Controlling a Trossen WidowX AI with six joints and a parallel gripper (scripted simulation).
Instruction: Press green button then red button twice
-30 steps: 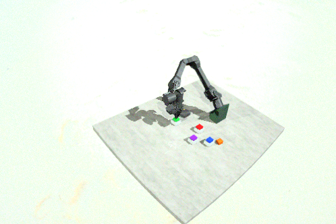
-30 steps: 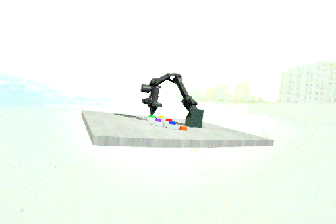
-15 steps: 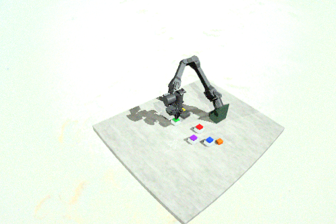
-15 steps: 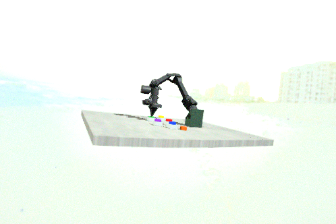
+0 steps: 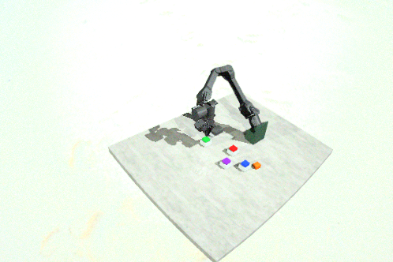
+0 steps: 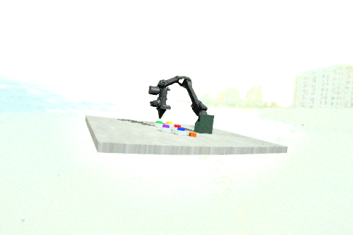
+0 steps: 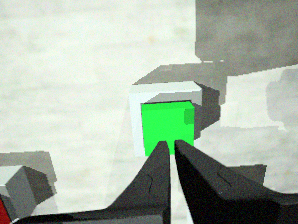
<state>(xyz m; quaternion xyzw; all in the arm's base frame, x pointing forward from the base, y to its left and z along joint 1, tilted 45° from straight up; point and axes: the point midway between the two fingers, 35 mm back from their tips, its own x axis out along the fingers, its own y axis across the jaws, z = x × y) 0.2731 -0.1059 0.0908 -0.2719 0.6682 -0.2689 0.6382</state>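
Right now my gripper tip is 20 mm above the green button. Also, from my gripper tip: purple button: 30 mm ahead, 200 mm to the left, 20 mm below; yellow button: 100 mm behind, 50 mm to the right, 20 mm below; red button: 70 mm behind, 150 mm to the left, 20 mm below.
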